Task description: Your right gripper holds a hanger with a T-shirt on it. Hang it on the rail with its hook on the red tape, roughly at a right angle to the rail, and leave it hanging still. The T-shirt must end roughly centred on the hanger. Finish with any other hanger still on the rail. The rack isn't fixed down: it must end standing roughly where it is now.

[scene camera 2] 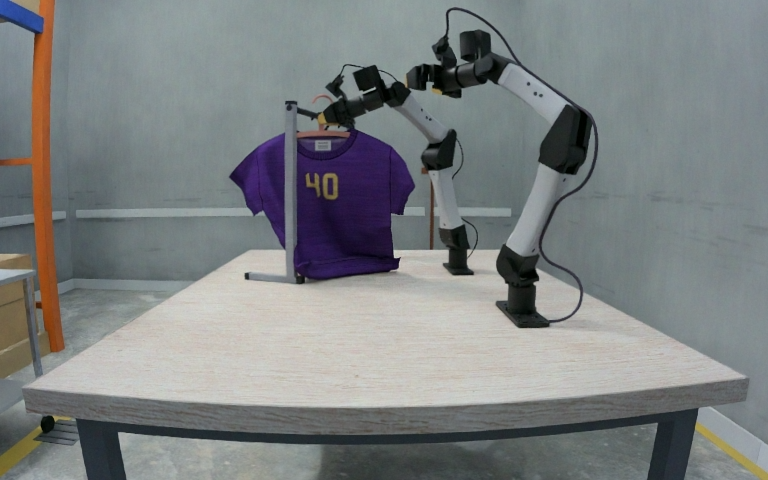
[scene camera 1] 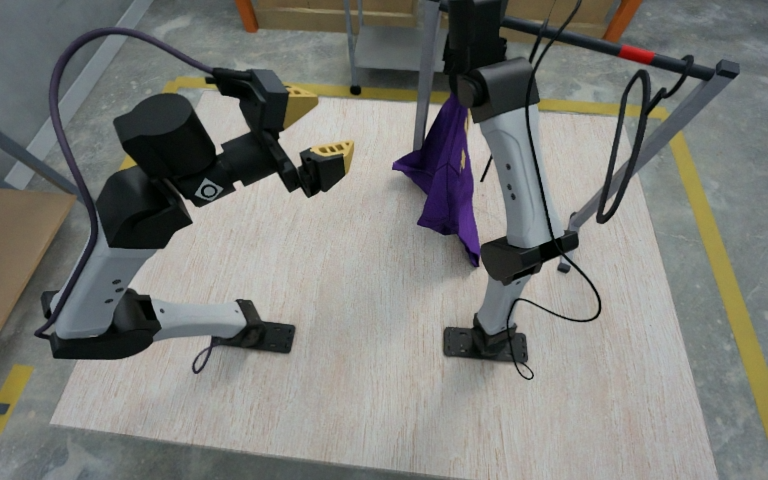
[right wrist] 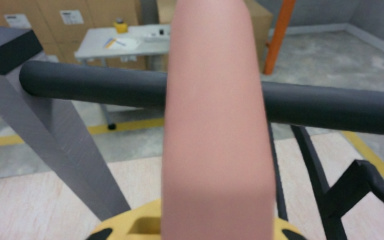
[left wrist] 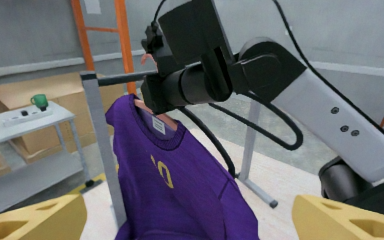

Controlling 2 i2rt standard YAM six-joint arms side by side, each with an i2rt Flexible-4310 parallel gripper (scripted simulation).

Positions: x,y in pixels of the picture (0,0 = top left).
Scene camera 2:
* my left gripper: 419,86
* my right gripper: 318,122
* purple t-shirt: 347,187
